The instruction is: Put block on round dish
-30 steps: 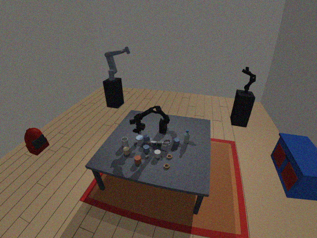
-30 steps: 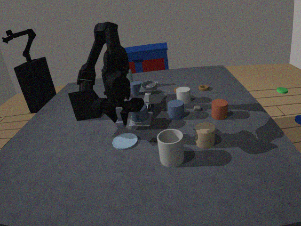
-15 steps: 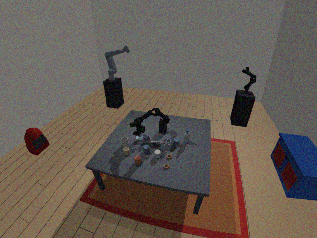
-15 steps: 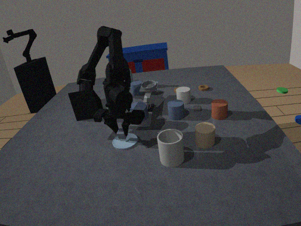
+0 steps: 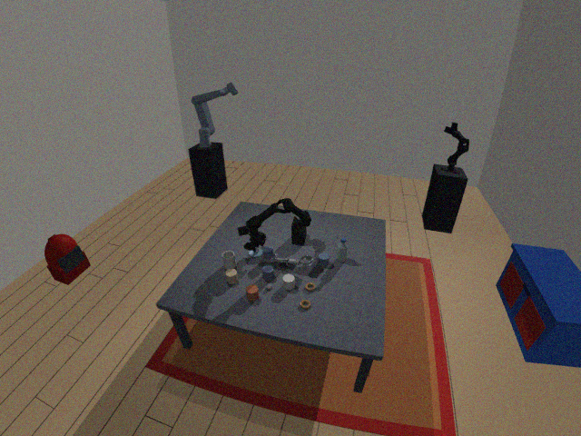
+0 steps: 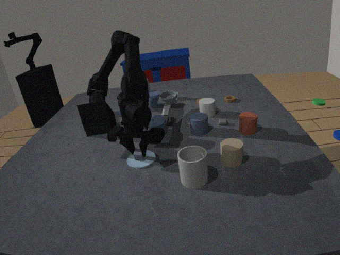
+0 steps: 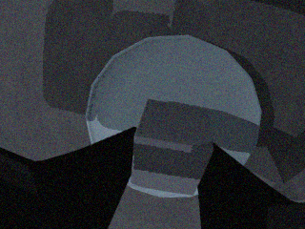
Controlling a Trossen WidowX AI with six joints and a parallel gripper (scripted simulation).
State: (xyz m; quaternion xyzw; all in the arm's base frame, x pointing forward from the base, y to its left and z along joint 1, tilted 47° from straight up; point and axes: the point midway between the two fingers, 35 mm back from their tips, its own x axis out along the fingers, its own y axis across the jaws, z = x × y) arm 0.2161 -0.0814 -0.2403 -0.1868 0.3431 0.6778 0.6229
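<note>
My gripper tip is now 1 cm below the grey block. The rest, counted from my gripper tip: tan cylinder 32 cm ahead, 3 cm to the right, 2 cm above; then round light-blue dish 1 cm below; then small balance 6 cm ahead, 25 cm to the left, 1 cm above.
</note>
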